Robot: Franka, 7 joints.
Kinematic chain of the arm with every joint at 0, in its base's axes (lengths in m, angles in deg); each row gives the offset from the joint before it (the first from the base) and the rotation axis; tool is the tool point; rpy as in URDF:
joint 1: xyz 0 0 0.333 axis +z
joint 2: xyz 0 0 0 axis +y
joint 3: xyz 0 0 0.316 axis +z
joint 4: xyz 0.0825 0 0 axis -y
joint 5: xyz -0.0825 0 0.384 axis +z
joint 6: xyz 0 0 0 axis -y
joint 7: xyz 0.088 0 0 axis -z
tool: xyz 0 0 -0.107 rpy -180 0 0
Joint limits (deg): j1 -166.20..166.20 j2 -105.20..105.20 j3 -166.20..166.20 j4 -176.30..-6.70 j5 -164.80..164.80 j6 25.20..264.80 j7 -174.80..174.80
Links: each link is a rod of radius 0.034 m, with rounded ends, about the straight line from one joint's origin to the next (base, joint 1, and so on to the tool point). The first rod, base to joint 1, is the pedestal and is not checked.
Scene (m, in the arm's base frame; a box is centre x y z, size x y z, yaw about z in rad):
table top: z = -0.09
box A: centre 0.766 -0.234 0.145 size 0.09 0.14 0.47 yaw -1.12
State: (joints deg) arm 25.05 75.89 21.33 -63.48 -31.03 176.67 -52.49
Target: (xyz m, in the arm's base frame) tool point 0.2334 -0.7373 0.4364
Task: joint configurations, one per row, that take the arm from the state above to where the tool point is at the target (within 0.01 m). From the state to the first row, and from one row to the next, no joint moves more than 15 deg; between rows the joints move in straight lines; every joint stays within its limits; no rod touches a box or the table.
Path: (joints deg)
1: 13.03 65.21 9.36 -63.22 -29.75 175.31 -52.49
2: 1.01 54.52 -2.60 -62.96 -28.47 173.94 -52.49
3: -11.02 43.84 -14.57 -62.70 -27.20 172.58 -52.49
4: -23.78 43.18 -21.89 -68.24 -26.76 171.90 -52.49
5: -36.55 42.52 -29.21 -73.78 -26.32 171.21 -52.49
6: -49.31 41.86 -36.53 -79.32 -25.89 170.53 -52.49

